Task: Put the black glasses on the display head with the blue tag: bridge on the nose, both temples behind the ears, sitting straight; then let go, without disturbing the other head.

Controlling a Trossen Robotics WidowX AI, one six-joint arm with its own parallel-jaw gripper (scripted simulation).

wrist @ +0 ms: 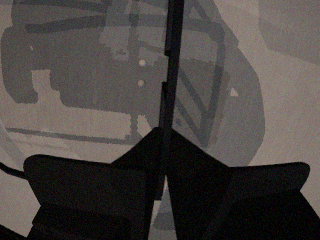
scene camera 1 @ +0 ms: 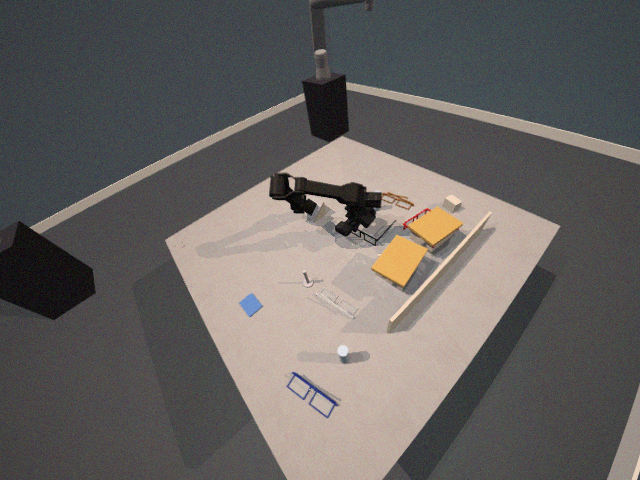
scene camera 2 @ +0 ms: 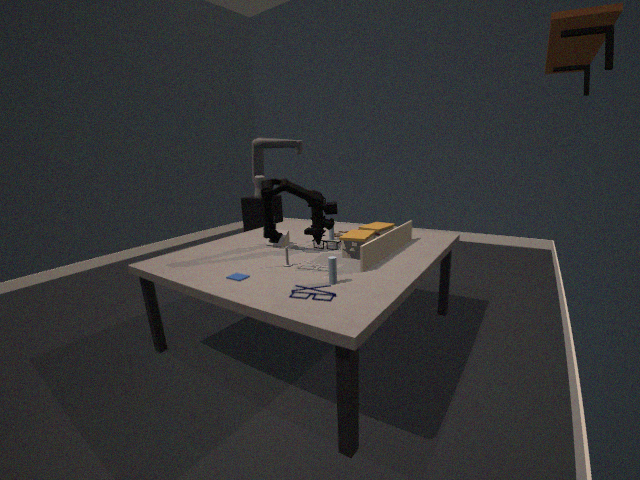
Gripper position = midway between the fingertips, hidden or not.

I see my gripper [scene camera 1: 355, 231] and a long beige board [scene camera 1: 436, 275].
My gripper shows as well in the wrist view [wrist: 162, 134].
